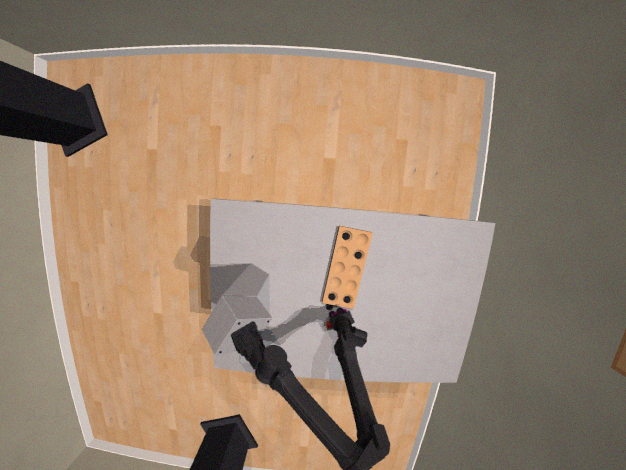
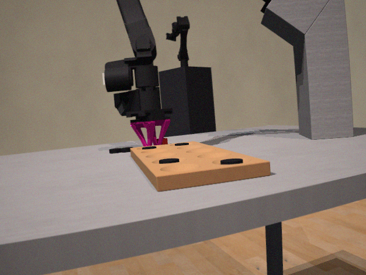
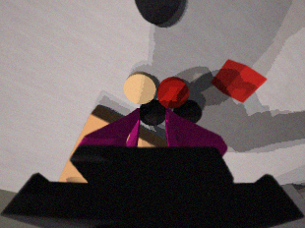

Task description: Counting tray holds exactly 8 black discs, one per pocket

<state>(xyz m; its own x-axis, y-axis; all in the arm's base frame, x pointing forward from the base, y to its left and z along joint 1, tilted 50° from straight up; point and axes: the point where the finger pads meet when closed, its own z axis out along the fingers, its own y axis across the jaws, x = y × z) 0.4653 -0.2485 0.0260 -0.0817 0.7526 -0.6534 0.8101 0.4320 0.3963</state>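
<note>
My gripper is now 20 mm past the red disc, 30 mm to the left of it and 10 mm above it. Also, from my hand: tan disc: 20 mm ahead, 30 mm to the right, 10 mm below; wooden counting tray: 100 mm ahead, 200 mm to the left; red cube: 70 mm behind, 50 mm to the right.
</note>
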